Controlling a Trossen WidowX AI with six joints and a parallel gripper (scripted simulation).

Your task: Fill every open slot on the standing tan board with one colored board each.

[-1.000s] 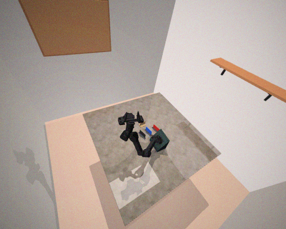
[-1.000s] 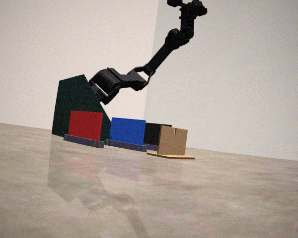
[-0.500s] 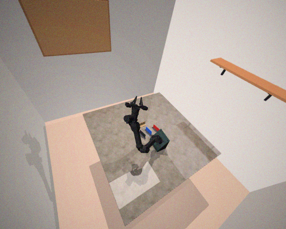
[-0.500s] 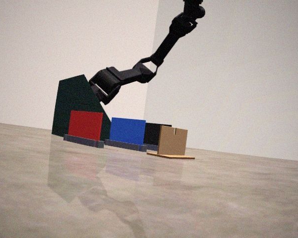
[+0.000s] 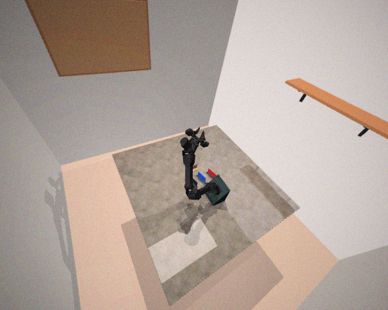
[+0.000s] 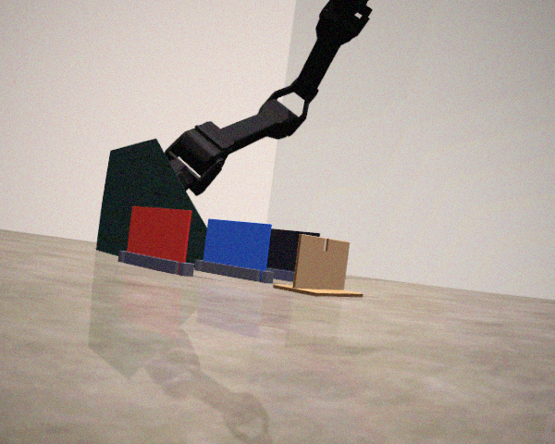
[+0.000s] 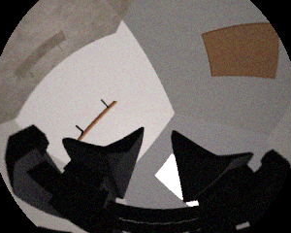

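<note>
My gripper tip is 54 cm above the blue board, 8 cm past it and 5 cm to the left of it. The rest, counted from my gripper tip: red board 54 cm below, 16 cm to the right, 9 cm behind; black board 54 cm below, 9 cm behind, 4 cm to the left; tan board 53 cm below, 6 cm ahead, 4 cm to the right.
</note>
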